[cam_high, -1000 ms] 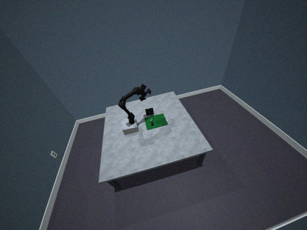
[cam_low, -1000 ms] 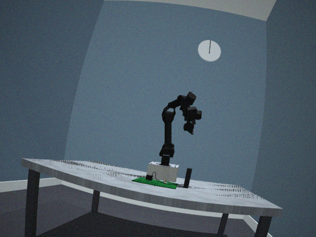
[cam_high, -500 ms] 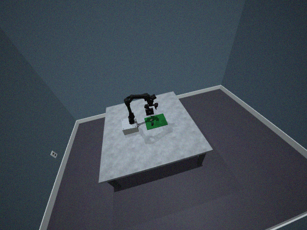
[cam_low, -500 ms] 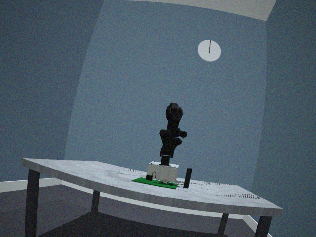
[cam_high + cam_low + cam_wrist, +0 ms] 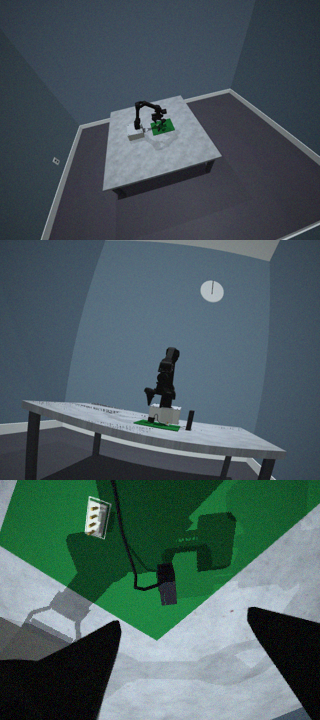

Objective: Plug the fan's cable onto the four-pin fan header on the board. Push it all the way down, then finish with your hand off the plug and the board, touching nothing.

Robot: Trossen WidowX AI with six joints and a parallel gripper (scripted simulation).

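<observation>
Right now the black fan plug is 1 cm behind my gripper tip, 1 cm to the right of it and 9 cm below it. From my gripper tip the other things lie so: board: 3 cm ahead, 6 cm to the left, 12 cm below; square black fan: 4 cm behind, 21 cm to the left, 5 cm below.
</observation>
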